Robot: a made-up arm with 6 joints. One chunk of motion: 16 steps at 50 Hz.
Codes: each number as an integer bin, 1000 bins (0 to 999) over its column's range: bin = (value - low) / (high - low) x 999, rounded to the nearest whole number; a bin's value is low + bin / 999 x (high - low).
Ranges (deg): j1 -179.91..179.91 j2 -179.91..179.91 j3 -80..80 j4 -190.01..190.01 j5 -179.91..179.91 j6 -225.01..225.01
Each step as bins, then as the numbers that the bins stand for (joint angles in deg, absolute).
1 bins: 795 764 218 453 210 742
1 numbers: 106.43 95.27 -45.09 -17.69 -104.27 109.24
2 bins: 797 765 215 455 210 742
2 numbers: 107.15 95.63 -45.57 -16.93 -104.27 109.24
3 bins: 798 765 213 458 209 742
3 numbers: 107.51 95.63 -45.89 -15.79 -104.63 109.24
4 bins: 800 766 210 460 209 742
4 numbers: 108.23 95.99 -46.37 -15.03 -104.63 109.24
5 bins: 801 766 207 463 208 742
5 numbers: 108.59 95.99 -46.85 -13.88 -104.99 109.24
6 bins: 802 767 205 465 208 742
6 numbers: 108.95 96.35 -47.17 -13.12 -104.99 109.24
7 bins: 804 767 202 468 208 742
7 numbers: 109.67 96.35 -47.65 -11.98 -104.99 109.24
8 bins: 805 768 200 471 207 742
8 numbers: 110.04 96.71 -47.97 -10.84 -105.35 109.24
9 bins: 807 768 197 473 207 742
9 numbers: 110.76 96.71 -48.45 -10.08 -105.35 109.24
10 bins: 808 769 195 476 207 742
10 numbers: 111.12 97.07 -48.77 -8.94 -105.35 109.24
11 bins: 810 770 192 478 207 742
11 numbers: 111.84 97.43 -49.25 -8.18 -105.35 109.24
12 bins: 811 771 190 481 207 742
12 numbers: 112.20 97.79 -49.57 -7.04 -105.35 109.24
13 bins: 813 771 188 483 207 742
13 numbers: 112.92 97.79 -49.89 -6.28 -105.35 109.24
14 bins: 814 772 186 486 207 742
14 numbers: 113.28 98.15 -50.21 -5.14 -105.35 109.24
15 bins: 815 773 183 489 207 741
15 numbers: 113.64 98.51 -50.69 -3.99 -105.35 108.79
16 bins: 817 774 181 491 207 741
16 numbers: 114.36 98.87 -51.01 -3.23 -105.35 108.79
